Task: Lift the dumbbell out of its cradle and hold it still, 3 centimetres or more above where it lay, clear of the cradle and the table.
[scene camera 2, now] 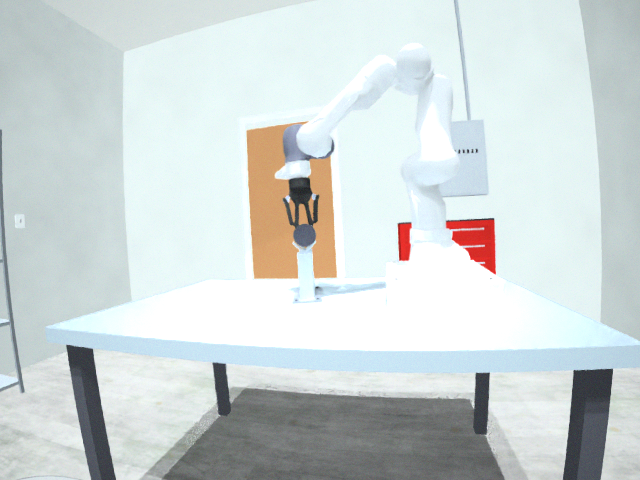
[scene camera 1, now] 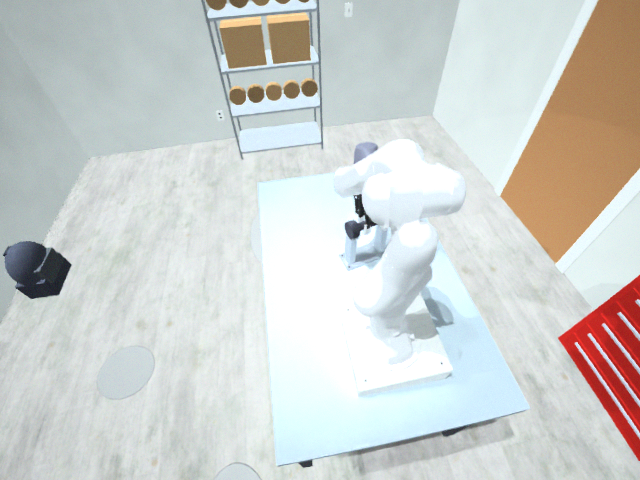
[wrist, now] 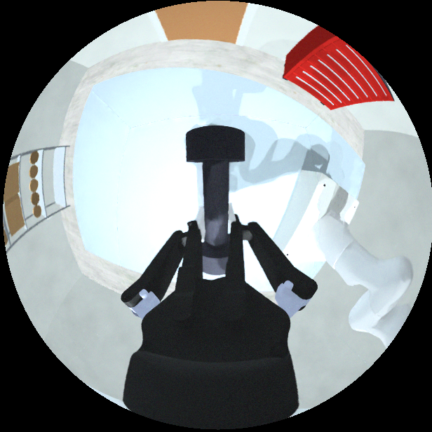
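Note:
The dark dumbbell (scene camera 1: 353, 229) (scene camera 2: 304, 235) (wrist: 215, 144) lies level across the top of the pale cradle (scene camera 1: 350, 251) (scene camera 2: 306, 268). In scene camera 2 its round end sits right at the cradle's post top, with no gap that I can see. My gripper (scene camera 1: 367, 226) (scene camera 2: 303, 226) (wrist: 216, 211) points down from above and is shut on the dumbbell's handle between the two heads, one pad on each side. In scene camera 2 the near head hides the fingertips. In scene camera 1 the arm hides the far head.
The cradle's base stands on the pale table (scene camera 1: 305, 408) (scene camera 2: 330, 357) (wrist: 100, 165), in front of the robot's white mounting block (scene camera 1: 403, 374). A shelf rack (scene camera 1: 275, 109) stands beyond the table. A red cabinet (scene camera 1: 594, 351) (scene camera 2: 470, 237) (wrist: 320, 70) stands off to the side.

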